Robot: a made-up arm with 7 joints.
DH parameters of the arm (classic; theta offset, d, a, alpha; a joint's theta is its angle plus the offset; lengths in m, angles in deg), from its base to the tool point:
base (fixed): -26.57 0 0.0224 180
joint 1: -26.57 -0.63 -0.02 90
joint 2: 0 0.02 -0.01 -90
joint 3: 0 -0.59 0.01 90
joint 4: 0 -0.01 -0.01 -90
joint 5: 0 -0.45 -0.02 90
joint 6: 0 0.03 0 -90
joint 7: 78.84 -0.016 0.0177 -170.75
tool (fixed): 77.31 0.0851 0 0
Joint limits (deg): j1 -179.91..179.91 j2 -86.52..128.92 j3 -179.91..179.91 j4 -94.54..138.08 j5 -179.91..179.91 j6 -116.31..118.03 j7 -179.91..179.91
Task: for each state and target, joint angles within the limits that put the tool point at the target. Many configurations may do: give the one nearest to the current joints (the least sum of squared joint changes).
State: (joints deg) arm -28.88 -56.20 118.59 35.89 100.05 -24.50 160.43
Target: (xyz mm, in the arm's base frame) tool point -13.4 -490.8 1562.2
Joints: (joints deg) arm -36.19 -14.85 102.58 38.79 97.80 -31.78 158.80
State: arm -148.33 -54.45 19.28 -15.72 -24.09 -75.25 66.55
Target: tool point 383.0 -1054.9 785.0
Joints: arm -112.15 -74.33 23.72 -2.96 -21.17 -46.19 67.88
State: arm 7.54 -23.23 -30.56 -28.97 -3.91 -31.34 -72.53
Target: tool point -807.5 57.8 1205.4
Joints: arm 16.89 -29.11 -25.97 -48.69 -3.49 -36.74 -71.78
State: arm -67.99 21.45 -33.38 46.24 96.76 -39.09 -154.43
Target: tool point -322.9 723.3 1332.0
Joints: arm -95.68 36.56 -40.12 31.95 94.41 -33.98 -153.04
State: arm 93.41 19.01 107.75 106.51 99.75 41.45 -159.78
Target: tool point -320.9 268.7 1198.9
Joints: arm 101.25 15.38 119.46 97.77 101.65 43.33 -159.26
